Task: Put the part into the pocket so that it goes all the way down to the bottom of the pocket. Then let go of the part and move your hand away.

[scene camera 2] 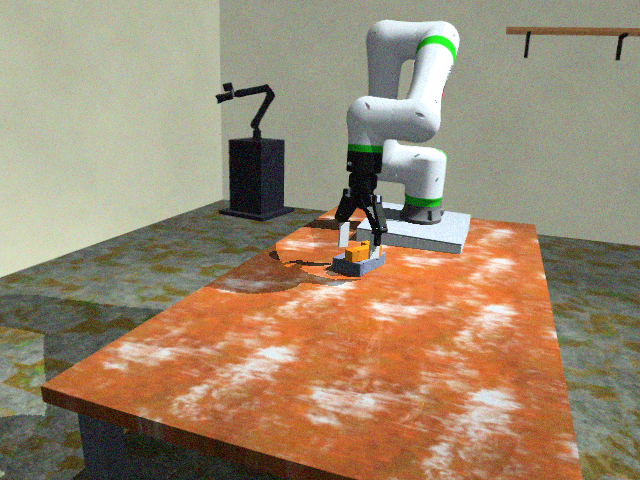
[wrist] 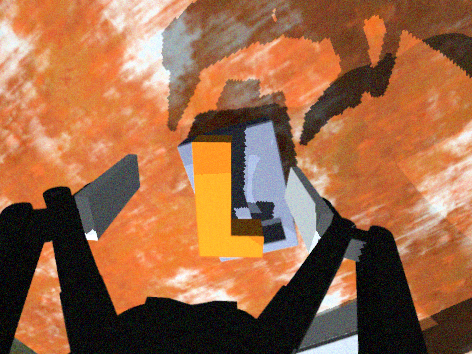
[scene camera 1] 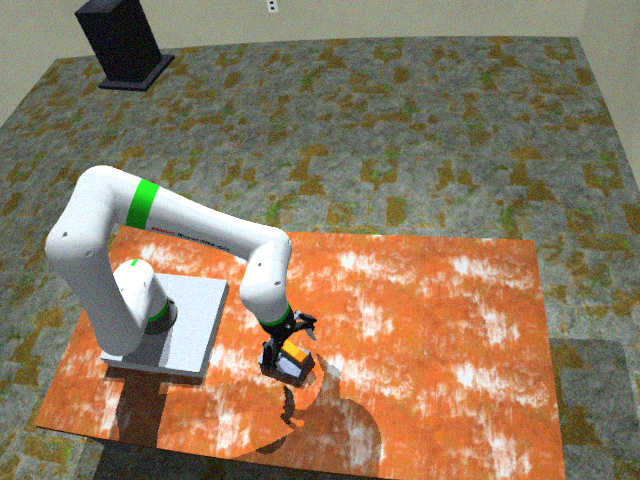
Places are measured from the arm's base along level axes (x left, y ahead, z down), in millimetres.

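Pixels of known places: gripper, between the fingertips: (scene camera 2: 357, 252) (wrist: 214, 176) (scene camera 1: 296, 353); arm's base, origin of its link: (scene camera 2: 420, 218) (scene camera 1: 156, 315).
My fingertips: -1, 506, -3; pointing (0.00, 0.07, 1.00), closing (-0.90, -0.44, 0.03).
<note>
Ahead of a thing's pixels: the offset from my fingertips to its middle, as dx, dy, dz. "*": to the spot under its first point. Level surfaces: height alone.
The orange L-shaped part {-5, -27, +5} (scene camera 1: 295, 352) (scene camera 2: 356, 253) (wrist: 212, 210) lies on the blue-grey block that has the pocket {* -37, -19, +20} (scene camera 1: 287, 365) (scene camera 2: 351, 267) (wrist: 270, 165). It stands high above the block's top and, in the wrist view, is turned slightly against the block's edges and overhangs it at the lower left. Dark recesses show beside the part; it hides much of the pocket. My gripper (scene camera 1: 291, 351) (scene camera 2: 358, 250) (wrist: 214, 176) is open, its fingers on either side of the part, not gripping it. In the wrist view, the right finger is close to the block's right edge; the left is farther away.
The block rests on the orange and white table {dz +56} (scene camera 1: 439, 320) (scene camera 2: 413, 351). The arm's pale base plate (scene camera 1: 199, 315) (scene camera 2: 413, 236) is behind the block in the second scene view. A dark pedestal (scene camera 1: 121, 43) (scene camera 2: 256, 175) stands on the floor away from the table.
</note>
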